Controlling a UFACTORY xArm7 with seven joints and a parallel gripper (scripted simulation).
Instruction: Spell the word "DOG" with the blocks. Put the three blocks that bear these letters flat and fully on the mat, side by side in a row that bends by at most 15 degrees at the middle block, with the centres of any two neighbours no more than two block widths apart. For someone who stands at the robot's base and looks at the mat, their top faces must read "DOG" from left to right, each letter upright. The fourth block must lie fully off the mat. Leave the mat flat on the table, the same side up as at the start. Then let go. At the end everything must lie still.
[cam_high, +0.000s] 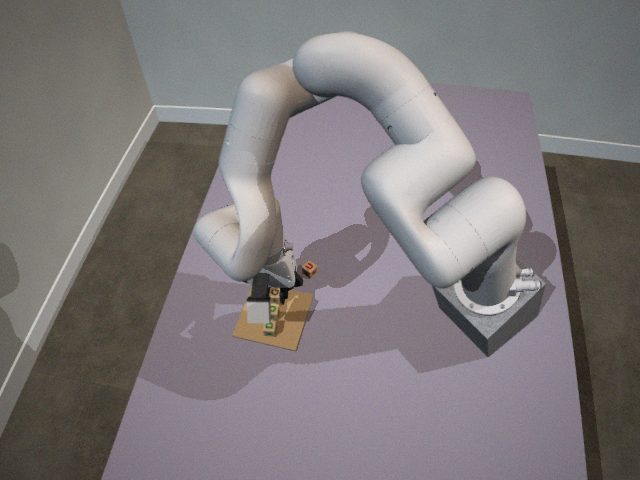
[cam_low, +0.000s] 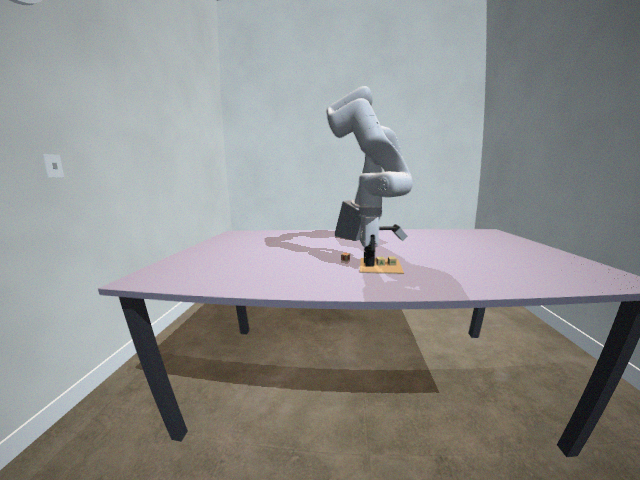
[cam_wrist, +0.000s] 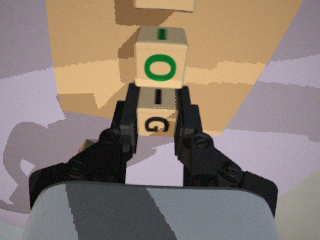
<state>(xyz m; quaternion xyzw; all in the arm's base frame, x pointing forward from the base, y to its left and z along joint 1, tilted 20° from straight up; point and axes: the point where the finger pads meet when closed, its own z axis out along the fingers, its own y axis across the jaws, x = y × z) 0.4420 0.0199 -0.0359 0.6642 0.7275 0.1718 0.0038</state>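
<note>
Now: hand 10 mm above the G block. Round my hand: mat (40 mm to the left, 20 mm below); D block (80 mm to the left, 10 mm below, 10 mm behind); O block (40 mm to the left, 10 mm below, 10 mm behind).
</note>
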